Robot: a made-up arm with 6 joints.
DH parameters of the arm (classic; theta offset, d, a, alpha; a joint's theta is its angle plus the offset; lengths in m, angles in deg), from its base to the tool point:
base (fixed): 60.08 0 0.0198 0
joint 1: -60.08 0.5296 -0.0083 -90
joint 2: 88.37 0 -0.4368 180
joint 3: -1.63 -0.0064 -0.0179 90
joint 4: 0 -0.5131 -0.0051 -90
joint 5: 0 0.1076 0.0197 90
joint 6: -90 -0.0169 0.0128 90
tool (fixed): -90 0.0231 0 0
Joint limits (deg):
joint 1: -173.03..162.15
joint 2: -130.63..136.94
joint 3: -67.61..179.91
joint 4: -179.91..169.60
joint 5: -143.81..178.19
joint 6: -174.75..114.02
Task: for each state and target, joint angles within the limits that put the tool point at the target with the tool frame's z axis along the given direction. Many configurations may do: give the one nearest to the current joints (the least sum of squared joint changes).
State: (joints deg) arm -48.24 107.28 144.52 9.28 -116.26 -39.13
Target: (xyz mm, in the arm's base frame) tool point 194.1 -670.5 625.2 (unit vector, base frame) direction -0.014 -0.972 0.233
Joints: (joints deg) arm -67.09 128.51 171.39 5.11 -119.99 -20.56
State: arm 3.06 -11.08 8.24 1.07 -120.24 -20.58
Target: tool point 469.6 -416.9 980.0 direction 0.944 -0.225 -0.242
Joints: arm -36.30 19.22 24.41 -13.16 -114.70 17.12
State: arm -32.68 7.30 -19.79 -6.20 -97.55 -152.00
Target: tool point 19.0 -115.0 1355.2 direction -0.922 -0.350 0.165
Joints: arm -29.45 -22.61 26.54 31.38 -109.98 -107.84
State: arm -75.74 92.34 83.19 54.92 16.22 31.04
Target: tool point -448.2 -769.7 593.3 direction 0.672 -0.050 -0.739
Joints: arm -120.30 110.21 121.53 82.68 40.17 47.58
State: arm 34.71 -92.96 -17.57 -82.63 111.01 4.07
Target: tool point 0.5 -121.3 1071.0 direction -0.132 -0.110 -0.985
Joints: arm 61.89 -70.95 -9.72 -63.58 102.40 -15.72
